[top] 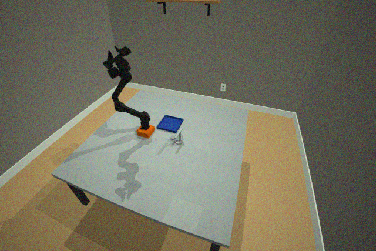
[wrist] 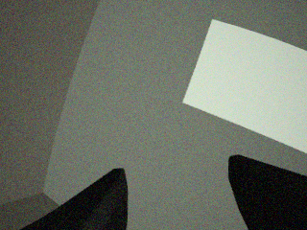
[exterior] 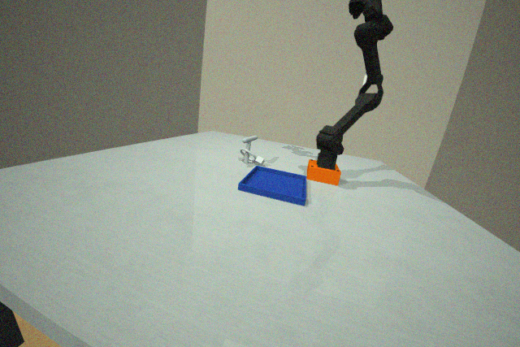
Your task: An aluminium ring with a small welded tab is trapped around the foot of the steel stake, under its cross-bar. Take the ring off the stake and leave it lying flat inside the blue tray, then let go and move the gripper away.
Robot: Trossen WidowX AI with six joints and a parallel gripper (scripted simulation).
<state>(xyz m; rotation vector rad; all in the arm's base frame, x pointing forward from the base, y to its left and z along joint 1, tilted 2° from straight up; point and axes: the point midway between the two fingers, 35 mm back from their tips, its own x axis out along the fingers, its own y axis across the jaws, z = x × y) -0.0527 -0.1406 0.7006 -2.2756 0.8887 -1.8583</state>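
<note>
My gripper tip is now 76 cm above the aluminium ring, 34 cm short of it and 15 cm to the right of it. Also, from my gripper tip: blue tray 78 cm below, 32 cm to the left, 19 cm ahead.
</note>
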